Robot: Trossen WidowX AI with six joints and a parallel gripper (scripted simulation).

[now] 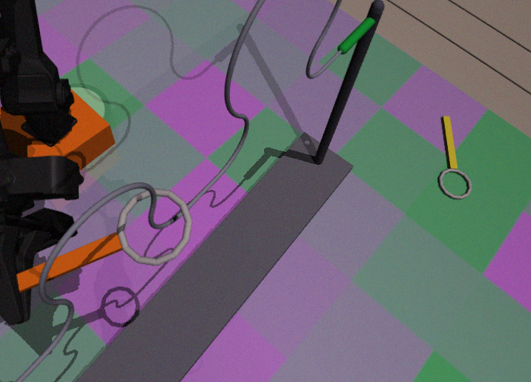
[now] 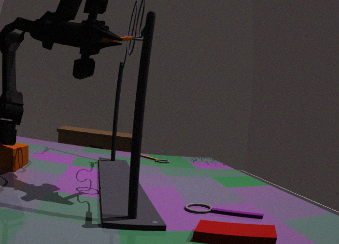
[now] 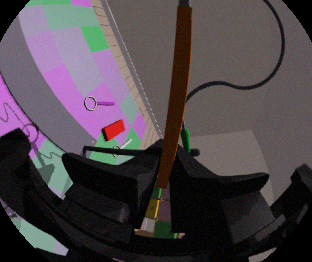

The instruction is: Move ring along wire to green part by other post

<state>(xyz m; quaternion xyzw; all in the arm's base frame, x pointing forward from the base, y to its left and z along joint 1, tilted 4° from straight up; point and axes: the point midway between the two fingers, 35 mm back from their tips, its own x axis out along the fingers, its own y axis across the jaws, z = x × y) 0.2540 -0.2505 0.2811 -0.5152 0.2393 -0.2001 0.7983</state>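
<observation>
Now: gripper tip 80 mm to the right of the orange-handled ring, 30 mm below it and 30 mm short of it. Also, from my gripper tip: red block (330 mm below, 220 mm to the right, 170 mm ahead); purple-handled ring (330 mm below, 220 mm ahead, 80 mm to the right); yellow-handled ring (620 mm to the left, 330 mm below, 320 mm ahead).
</observation>
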